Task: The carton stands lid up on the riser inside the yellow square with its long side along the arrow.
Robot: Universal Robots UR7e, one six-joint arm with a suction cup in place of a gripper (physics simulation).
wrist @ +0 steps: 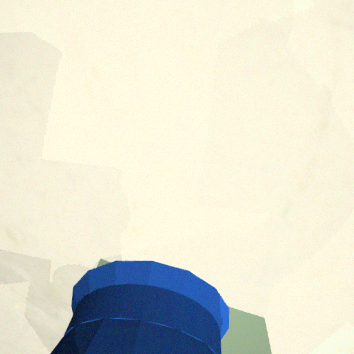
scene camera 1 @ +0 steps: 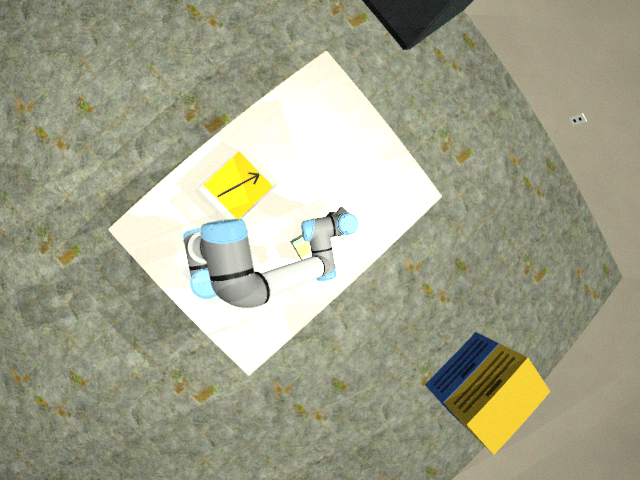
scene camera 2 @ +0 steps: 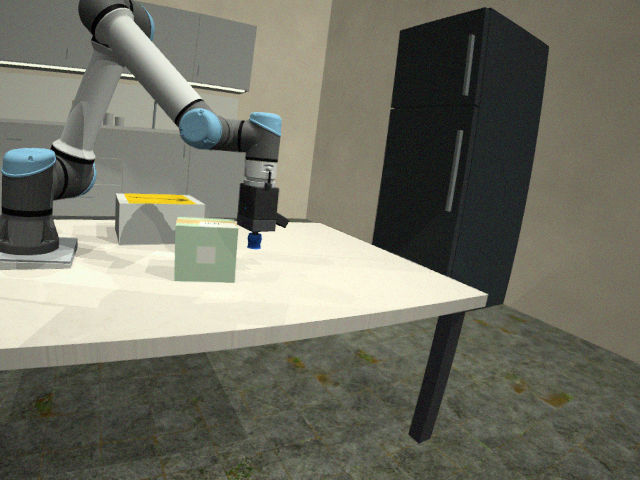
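The pale green carton (scene camera 1: pixel 302 250) (scene camera 2: pixel 206 266) (wrist: pixel 248 328) stands upright on the white table, off the riser. Its top is cream and orange with a small label; I cannot tell for sure whether that is the lid. My suction cup (scene camera 2: pixel 254 246) (wrist: pixel 150 295) points down beside the carton, with a visible gap in scene camera 2, and holds nothing. The cup hides much of the carton in the wrist view; the wrist covers part of it in scene camera 1. The grey-white riser (scene camera 2: pixel 126 224) bears the yellow square (scene camera 1: pixel 235 170) (scene camera 2: pixel 138 197) with a black arrow (scene camera 1: pixel 239 185).
The white table (scene camera 1: pixel 361 118) (scene camera 2: pixel 330 289) carries the arm's base near the riser. The arm's forearm (scene camera 1: pixel 292 276) (scene camera 2: pixel 160 72) reaches over the table. A dark fridge (scene camera 1: pixel 413 20) (scene camera 2: pixel 429 155) stands beyond the table. A blue and yellow cabinet (scene camera 1: pixel 509 405) stands on the floor.
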